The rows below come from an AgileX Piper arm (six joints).
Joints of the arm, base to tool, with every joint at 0 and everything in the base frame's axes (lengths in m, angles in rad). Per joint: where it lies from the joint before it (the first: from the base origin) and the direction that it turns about. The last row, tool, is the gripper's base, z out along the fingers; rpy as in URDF.
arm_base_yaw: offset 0 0 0.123 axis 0 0 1
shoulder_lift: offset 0 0 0 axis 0 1 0
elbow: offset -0.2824 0 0.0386 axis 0 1 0
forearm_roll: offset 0.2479 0 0.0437 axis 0.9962 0 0.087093
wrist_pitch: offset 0 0 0 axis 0 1 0
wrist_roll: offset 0.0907 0 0.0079 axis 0.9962 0 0.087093
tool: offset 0 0 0 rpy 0 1.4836 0
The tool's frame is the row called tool.
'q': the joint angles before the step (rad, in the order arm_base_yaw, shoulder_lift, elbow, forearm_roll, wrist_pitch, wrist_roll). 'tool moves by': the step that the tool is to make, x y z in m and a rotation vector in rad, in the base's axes. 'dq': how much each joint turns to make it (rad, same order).
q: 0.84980, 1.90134, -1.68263, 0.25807, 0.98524, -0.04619
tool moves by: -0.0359, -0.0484, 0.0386, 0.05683, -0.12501, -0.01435
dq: 0.00004, -0.26156, 0.22419, -0.05442, -0.09023, -0.00001
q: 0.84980, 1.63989, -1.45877, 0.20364, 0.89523, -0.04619
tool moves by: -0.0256, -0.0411, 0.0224, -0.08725, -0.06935, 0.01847
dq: -0.00190, -0.16103, 0.08607, -0.11078, 0.09554, -0.00004
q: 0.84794, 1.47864, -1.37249, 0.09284, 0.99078, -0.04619
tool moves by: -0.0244, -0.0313, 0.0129, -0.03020, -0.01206, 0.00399
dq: -0.00159, -0.13005, 0.07189, -0.02890, 0.07303, -0.00018
